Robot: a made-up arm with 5 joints.
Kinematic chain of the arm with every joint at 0, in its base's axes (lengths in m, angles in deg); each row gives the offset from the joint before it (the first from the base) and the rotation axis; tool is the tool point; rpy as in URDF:
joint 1: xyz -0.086 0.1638 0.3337 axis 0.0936 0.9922 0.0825
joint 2: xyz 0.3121 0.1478 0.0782 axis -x
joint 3: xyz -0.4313 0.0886 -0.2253 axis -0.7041 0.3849 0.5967
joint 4: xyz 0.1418 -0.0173 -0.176 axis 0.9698 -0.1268 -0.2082
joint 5: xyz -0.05 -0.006 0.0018 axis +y
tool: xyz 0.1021 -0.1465 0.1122 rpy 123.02 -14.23 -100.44
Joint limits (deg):
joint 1: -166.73..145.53
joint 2: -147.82..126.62
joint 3: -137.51..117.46
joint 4: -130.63..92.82
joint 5: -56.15..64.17
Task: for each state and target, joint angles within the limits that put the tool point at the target. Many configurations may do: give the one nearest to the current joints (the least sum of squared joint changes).
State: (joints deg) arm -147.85 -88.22 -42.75 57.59 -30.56
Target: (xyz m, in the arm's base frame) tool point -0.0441 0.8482 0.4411
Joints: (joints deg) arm -155.45 -75.54 -60.31 90.36 -1.41
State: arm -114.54 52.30 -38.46 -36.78 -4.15
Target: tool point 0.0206 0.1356 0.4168
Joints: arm -104.52 20.28 -36.53 -29.69 1.76
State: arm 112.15 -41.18 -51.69 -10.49 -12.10
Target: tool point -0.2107 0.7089 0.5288
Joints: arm 111.68 -61.46 -68.54 39.11 -17.70
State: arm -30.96 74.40 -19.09 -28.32 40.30
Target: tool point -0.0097 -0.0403 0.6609
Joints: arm -6.64 112.13 -20.69 -10.83 60.22
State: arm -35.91 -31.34 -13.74 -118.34 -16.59
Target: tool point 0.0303 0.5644 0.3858
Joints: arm -37.38 -31.56 -29.38 -101.83 -18.29
